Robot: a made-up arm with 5 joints.
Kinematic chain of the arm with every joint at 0, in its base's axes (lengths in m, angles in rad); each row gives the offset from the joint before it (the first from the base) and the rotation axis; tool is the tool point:
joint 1: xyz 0 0 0.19 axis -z
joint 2: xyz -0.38 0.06 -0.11 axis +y
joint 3: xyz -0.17 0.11 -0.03 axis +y
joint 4: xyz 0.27 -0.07 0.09 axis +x
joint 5: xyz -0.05 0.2 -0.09 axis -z
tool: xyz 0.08 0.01 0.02
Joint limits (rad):
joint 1: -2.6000..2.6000
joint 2: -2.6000..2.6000
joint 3: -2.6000..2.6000
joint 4: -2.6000..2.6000
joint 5: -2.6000..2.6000
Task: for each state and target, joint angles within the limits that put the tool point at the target. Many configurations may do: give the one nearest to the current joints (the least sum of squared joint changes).
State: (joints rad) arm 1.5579 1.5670 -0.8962 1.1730 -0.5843
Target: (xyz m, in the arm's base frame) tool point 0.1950 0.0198 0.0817
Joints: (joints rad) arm 1.3589 1.7551 -0.4986 1.4683 -0.4830
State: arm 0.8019 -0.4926 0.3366 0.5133 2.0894
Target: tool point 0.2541 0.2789 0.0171
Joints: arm 1.6244 -0.5867 0.6860 0.4328 1.8667
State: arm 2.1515 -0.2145 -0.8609 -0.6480 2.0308
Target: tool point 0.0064 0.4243 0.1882
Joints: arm 1.3142 -0.1277 -0.9737 -0.9471 1.8966
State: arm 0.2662 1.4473 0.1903 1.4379 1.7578
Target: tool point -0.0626 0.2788 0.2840
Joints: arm 0.6421 1.0297 -0.5137 1.4347 1.8972
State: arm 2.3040 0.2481 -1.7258 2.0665 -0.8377
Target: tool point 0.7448 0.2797 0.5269
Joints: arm 2.6000 0.5958 -1.8078 1.6665 -0.8334
